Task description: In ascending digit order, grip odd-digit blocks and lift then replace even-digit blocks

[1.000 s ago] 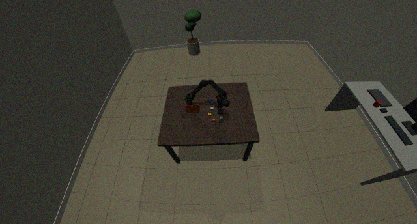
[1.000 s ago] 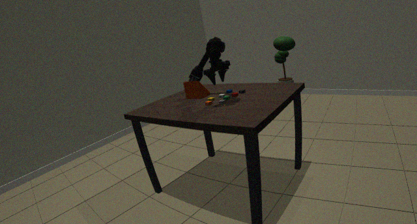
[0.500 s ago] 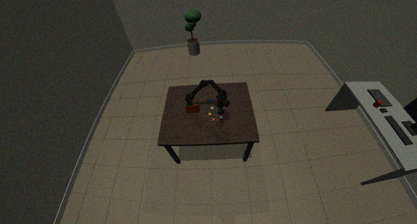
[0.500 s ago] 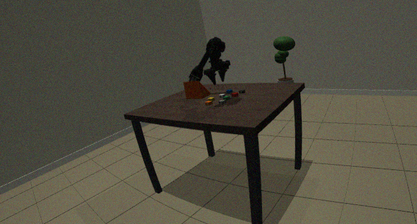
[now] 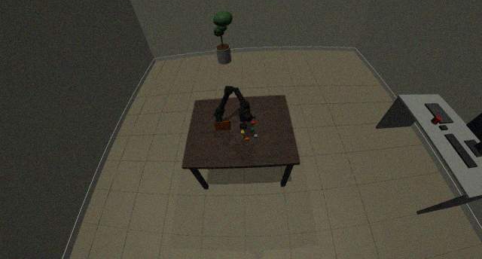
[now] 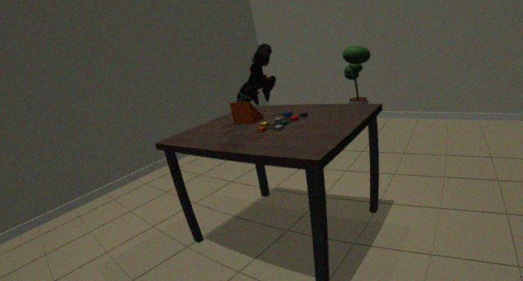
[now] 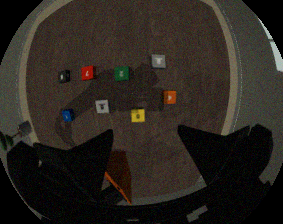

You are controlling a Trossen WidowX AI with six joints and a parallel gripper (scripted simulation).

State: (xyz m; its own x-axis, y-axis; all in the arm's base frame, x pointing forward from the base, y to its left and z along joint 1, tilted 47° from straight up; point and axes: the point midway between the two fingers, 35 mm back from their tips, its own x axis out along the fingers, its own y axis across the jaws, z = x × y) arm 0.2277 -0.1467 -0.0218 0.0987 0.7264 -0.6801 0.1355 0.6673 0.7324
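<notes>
Right now the yellow block is 2 cm behind my gripper tip, 1 cm to the left of it and 12 cm below it. The rest, counted from my gripper tip: green block 9 cm ahead, 3 cm to the left, 12 cm below; orange block 2 cm ahead, 8 cm to the right, 12 cm below; white block 2 cm ahead, 9 cm to the left, 12 cm below.
</notes>
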